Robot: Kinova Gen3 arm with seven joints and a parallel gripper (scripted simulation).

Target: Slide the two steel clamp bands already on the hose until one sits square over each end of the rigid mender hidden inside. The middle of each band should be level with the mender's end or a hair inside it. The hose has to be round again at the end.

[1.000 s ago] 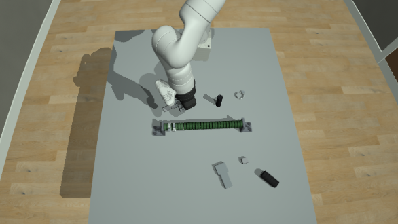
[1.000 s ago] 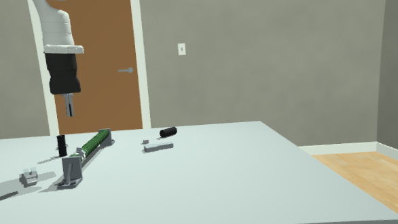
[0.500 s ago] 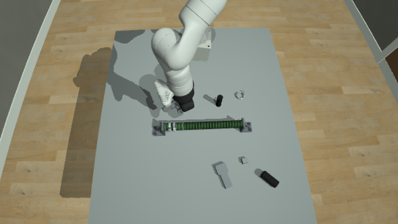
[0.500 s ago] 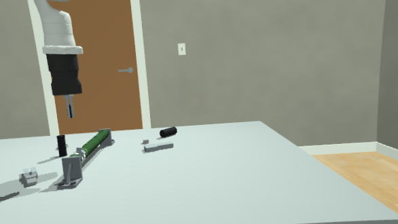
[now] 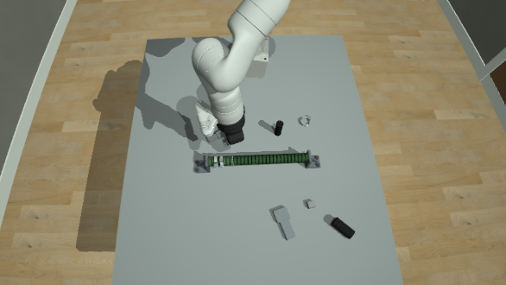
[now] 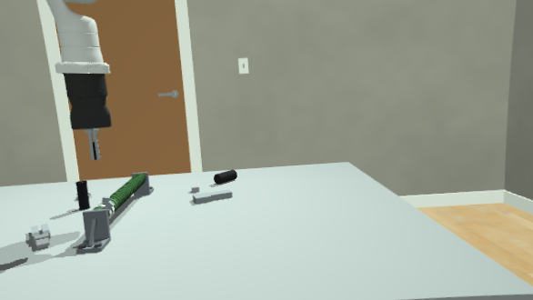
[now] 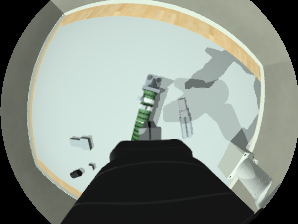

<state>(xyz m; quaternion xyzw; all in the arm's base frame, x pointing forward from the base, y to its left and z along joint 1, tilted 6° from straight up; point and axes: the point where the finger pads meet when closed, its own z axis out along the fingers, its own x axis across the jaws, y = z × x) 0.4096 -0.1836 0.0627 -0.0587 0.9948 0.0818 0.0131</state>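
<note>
Now: the grey stepped tool 120 mm behind my hand, 10 mm to the right of it and 170 mm below it. The rest, counted from my hand: small grey cube 210 mm ahead, 230 mm to the left, 170 mm below; then black cylinder 70 mm behind, 200 mm to the left, 140 mm below.
</note>
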